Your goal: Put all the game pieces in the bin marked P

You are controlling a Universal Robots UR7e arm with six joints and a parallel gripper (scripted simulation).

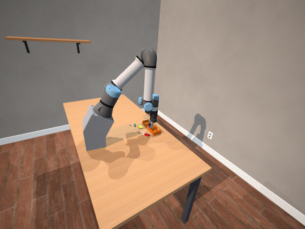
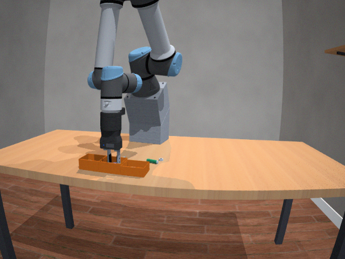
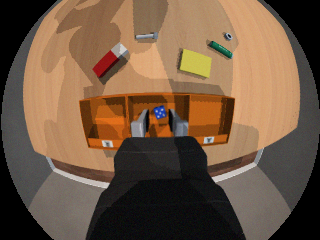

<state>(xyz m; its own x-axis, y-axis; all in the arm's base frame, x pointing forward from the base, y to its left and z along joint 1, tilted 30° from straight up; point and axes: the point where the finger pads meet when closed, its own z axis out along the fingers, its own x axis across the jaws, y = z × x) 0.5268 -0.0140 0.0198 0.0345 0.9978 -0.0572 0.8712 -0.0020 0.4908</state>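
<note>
Right now my hand is 2 cm above the orange bins and 1 cm short of it. The rest, counted from my hand: yellow block: 8 cm behind, 7 cm to the left, 3 cm below; blue piece: 2 cm below; red-and-white piece: 10 cm behind, 7 cm to the right, 3 cm below.
</note>
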